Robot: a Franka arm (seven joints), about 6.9 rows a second.
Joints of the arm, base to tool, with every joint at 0 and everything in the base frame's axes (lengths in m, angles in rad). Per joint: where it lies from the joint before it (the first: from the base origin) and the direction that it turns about. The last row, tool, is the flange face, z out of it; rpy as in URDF.
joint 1: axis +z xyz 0 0 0.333
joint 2: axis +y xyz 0 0 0
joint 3: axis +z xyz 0 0 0.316
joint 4: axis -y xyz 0.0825 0 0
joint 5: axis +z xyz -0.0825 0 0.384
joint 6: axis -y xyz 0 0 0
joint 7: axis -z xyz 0.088 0 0
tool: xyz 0 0 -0.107 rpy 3.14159 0 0
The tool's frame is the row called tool.
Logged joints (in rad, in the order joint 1, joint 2, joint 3, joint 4, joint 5, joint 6, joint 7), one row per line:
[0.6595, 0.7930, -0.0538, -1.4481, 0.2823, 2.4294, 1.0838]
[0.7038, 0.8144, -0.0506, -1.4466, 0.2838, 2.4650, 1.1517]
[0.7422, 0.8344, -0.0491, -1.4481, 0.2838, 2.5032, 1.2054]
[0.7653, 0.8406, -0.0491, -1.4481, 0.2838, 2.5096, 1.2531]
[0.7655, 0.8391, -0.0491, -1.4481, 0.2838, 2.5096, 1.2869]
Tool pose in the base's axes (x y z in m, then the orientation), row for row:
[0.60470, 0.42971, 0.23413, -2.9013, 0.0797, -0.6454]
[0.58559, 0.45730, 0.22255, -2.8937, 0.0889, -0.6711]
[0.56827, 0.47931, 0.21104, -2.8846, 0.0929, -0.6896]
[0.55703, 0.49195, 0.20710, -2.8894, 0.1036, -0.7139]
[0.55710, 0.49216, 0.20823, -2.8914, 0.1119, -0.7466]
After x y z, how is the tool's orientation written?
As angles about the fixed x, y, z axes (roll, pitch, yaw), in radians.
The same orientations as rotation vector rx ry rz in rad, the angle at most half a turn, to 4 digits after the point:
[-2.7351, 0.9293, -0.0014]
[-2.7127, 0.9629, 0.0028]
[-2.6940, 0.9858, 0.0002]
[-2.6820, 1.0203, 0.0123]
[-2.6633, 1.0648, 0.0180]

